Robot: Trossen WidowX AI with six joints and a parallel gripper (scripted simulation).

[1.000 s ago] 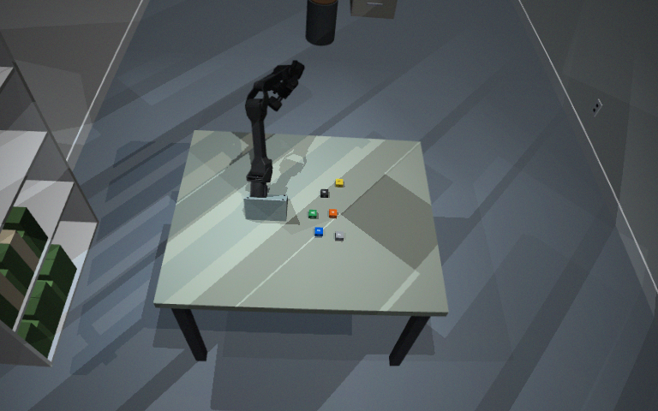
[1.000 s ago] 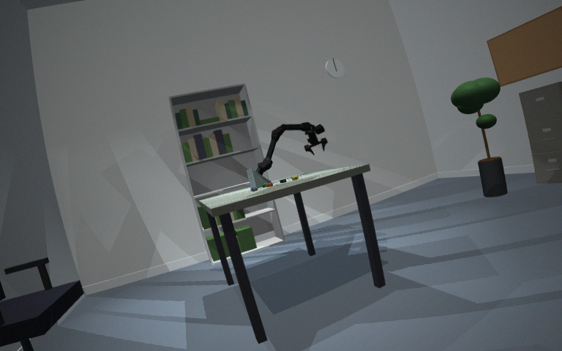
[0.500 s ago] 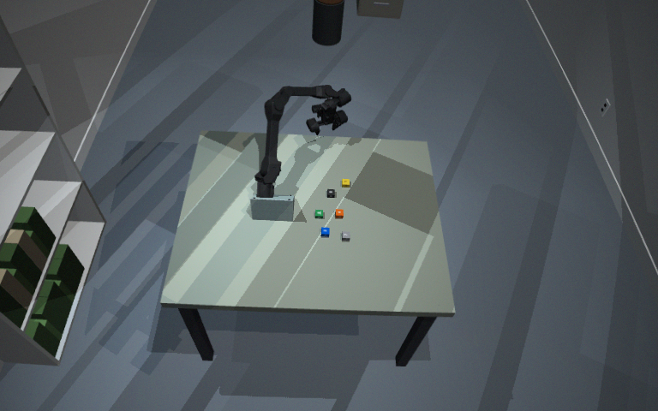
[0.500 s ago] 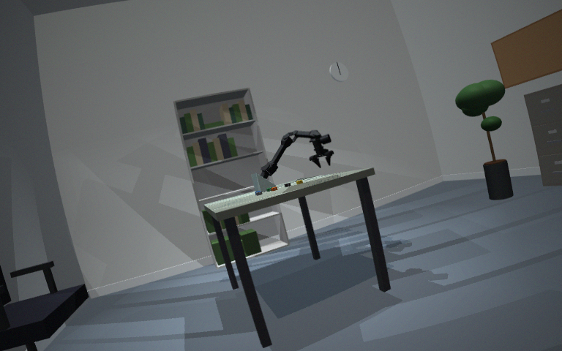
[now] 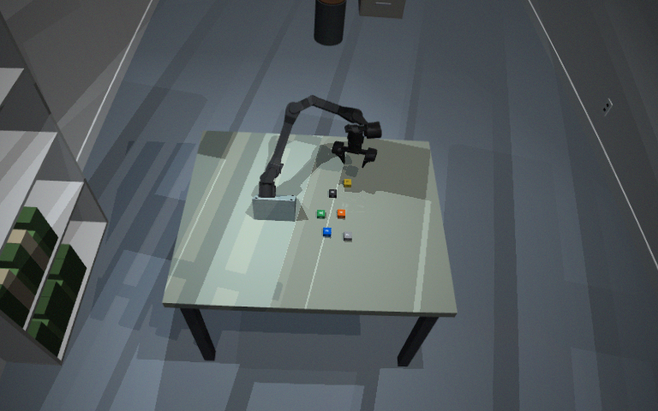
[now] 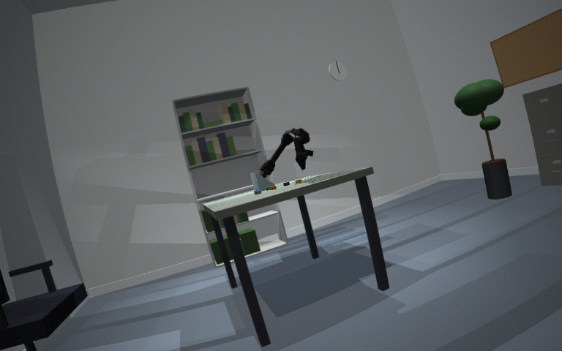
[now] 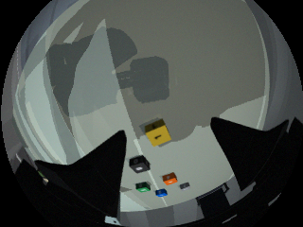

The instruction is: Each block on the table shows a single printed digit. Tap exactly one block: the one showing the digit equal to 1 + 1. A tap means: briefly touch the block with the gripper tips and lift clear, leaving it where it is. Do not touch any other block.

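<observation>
My gripper tip is now 130 mm past the blue block, 310 mm to the left of it and 60 mm above it. Also, from my gripper tip: orange block: 60 mm behind, 210 mm to the right, 60 mm below; then yellow block: 20 mm behind, 50 mm to the right, 60 mm below; then black block: 90 mm behind, 100 mm to the right, 60 mm below.
</observation>
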